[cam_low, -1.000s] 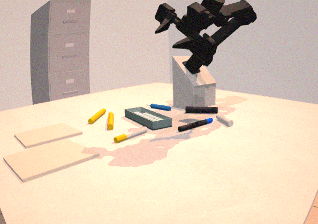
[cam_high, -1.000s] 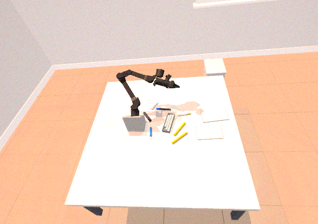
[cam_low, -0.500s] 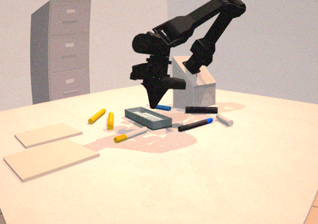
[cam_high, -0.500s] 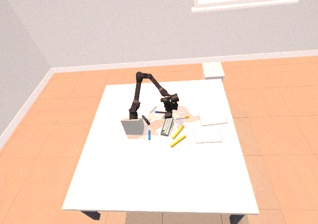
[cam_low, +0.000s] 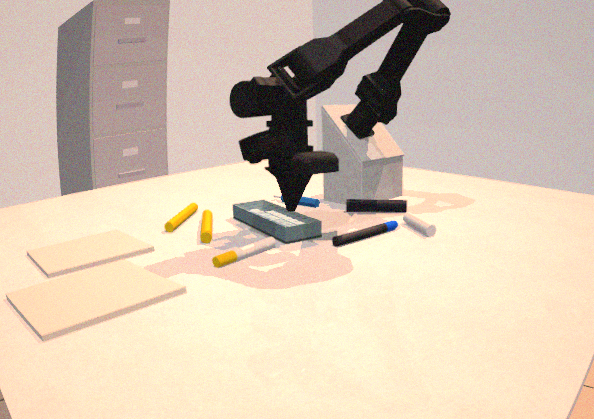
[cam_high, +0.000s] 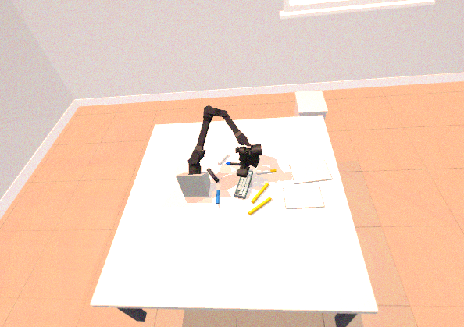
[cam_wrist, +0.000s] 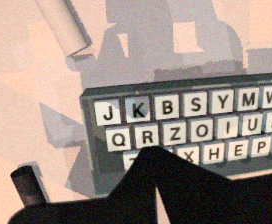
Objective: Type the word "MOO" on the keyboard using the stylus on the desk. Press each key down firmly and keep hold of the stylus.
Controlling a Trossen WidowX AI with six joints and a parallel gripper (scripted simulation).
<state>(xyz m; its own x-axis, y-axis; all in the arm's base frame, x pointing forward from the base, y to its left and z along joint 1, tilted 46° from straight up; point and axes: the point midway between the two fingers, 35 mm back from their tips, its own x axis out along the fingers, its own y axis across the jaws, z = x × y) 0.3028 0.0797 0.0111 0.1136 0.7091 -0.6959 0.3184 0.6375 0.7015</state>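
Right now my gripper tip is 180 mm past the stylus, 170 mm to the left of it and 30 mm above it. Also, from my gripper tip: black bar: 210 mm behind, 30 mm to the left, 30 mm below; then blue-capped pen: 120 mm to the left, 80 mm behind, 30 mm below; then yellow-capped pen: 140 mm ahead, 30 mm below, 20 mm to the left.
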